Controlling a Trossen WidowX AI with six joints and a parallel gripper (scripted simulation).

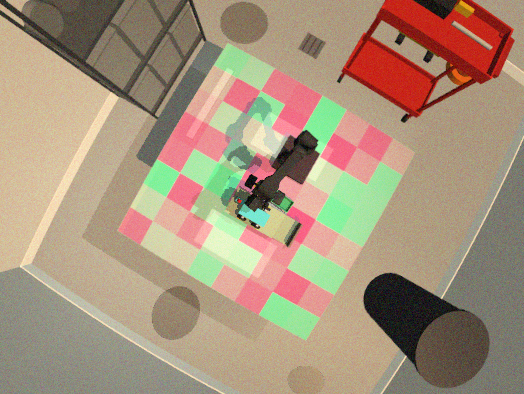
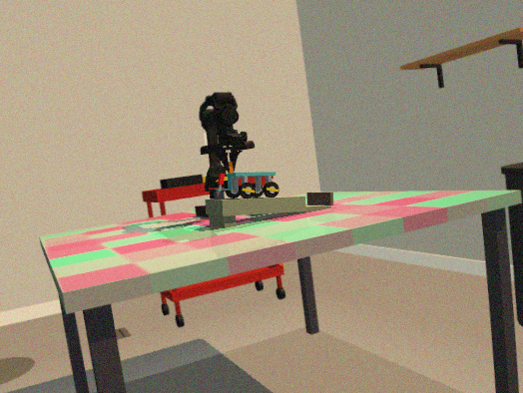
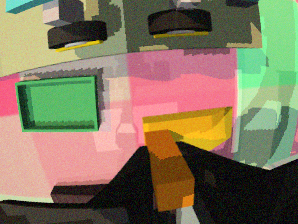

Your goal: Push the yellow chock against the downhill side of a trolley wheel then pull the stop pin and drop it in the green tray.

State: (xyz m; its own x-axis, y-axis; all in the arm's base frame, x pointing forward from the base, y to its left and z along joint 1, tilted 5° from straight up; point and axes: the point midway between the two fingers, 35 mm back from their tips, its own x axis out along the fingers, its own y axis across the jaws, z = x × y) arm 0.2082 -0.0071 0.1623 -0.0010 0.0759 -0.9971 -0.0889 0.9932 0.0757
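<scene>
The red-headed stop pin lies 12 cm ahead of my gripper tip, 8 cm to the right of it and 4 cm below it. Also, from my gripper tip: olive ramp (13 cm ahead, 3 cm to the left, 12 cm below); cyan trolley (13 cm ahead, 2 cm to the left, 5 cm below); yellow chock (2 cm to the right, 1 cm below).
</scene>
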